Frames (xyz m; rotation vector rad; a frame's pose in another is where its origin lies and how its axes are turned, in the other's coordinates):
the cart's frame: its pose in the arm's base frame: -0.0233 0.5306 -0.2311 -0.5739 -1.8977 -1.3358
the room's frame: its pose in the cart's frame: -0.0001 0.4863 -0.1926 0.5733 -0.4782 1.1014
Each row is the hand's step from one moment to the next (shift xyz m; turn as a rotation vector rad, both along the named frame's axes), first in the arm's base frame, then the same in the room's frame.
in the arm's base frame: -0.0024 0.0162 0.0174 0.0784 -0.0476 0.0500
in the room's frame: 0.0232 -0.0057 -0.0010 -0.0045 0.0159 -0.1032
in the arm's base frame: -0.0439 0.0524 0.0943 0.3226 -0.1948 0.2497
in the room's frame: 0.0954 -0.0668 -0.0026 0.0084 0.0416 -0.4501
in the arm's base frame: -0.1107 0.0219 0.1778 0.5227 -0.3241 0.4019
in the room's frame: 0.1163 -0.1740 -0.0237 0.0052 0.0659 -0.7317
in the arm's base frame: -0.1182 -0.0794 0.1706 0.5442 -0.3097 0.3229
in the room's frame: 0.0300 -0.2109 -0.0632 -0.0286 0.1305 -0.6917
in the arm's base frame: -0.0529 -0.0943 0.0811 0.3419 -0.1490 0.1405
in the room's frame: -0.0311 -0.1174 -0.0593 -0.0180 0.1319 -0.3756
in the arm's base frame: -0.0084 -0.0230 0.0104 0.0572 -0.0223 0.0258
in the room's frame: -0.0129 -0.0201 -0.0118 0.0005 0.0217 -0.0629
